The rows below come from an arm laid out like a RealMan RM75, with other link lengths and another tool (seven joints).
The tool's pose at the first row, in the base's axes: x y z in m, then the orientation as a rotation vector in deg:
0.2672, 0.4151, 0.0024, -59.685, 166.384, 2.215
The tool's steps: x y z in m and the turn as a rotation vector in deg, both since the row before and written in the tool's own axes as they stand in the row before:
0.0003, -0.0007, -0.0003, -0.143, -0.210, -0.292
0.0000, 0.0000, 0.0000, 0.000, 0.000, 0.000
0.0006, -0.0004, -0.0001, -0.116, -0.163, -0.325
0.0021, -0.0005, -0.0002, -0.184, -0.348, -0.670
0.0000, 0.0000, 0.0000, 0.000, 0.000, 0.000
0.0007, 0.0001, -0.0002, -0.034, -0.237, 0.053
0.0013, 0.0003, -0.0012, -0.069, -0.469, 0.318
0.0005, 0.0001, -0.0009, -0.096, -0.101, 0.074
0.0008, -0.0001, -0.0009, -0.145, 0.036, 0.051
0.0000, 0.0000, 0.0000, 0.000, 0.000, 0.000
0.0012, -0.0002, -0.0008, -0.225, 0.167, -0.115
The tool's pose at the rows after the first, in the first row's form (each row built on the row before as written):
0.2674, 0.4144, 0.0027, -60.061, 166.082, 2.517
0.2674, 0.4144, 0.0027, -60.061, 166.082, 2.517
0.2672, 0.4137, 0.0028, -60.495, 165.795, 2.754
0.2659, 0.4120, 0.0029, -61.372, 165.172, 3.168
0.2659, 0.4120, 0.0029, -61.372, 165.172, 3.168
0.2653, 0.4116, 0.0030, -61.222, 165.001, 3.343
0.2641, 0.4109, 0.0041, -60.620, 164.779, 3.702
0.2636, 0.4106, 0.0050, -60.496, 164.756, 3.897
0.2630, 0.4099, 0.0058, -60.460, 164.855, 4.091
0.2630, 0.4099, 0.0058, -60.460, 164.855, 4.091
0.2622, 0.4089, 0.0065, -60.720, 165.000, 4.325

